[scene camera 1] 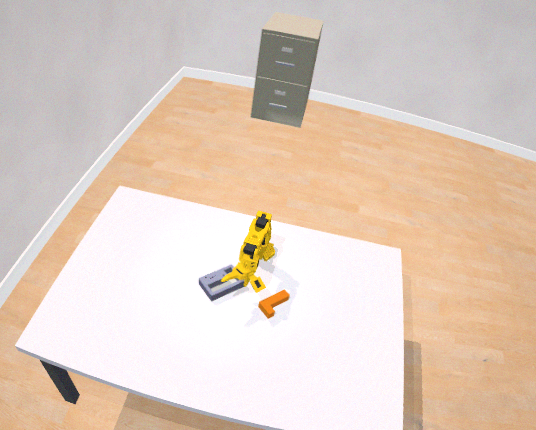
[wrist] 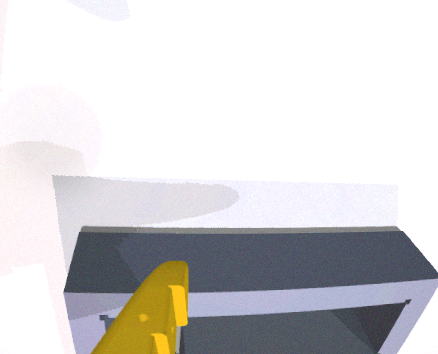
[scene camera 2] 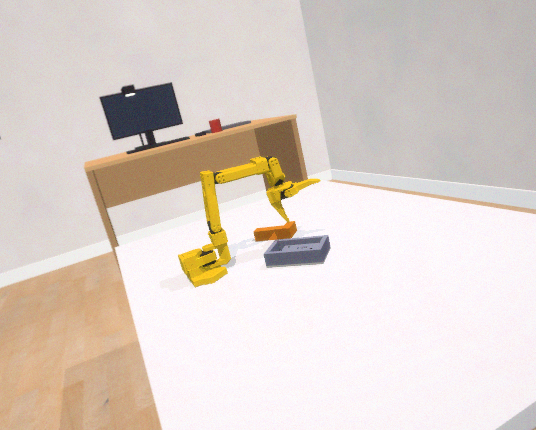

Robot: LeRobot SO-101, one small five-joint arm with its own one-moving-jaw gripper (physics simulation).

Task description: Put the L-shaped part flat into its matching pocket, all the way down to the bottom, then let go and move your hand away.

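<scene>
Grey pocket block (wrist: 302, 282) and (scene camera 1: 226, 289): the same spot on the block.
</scene>
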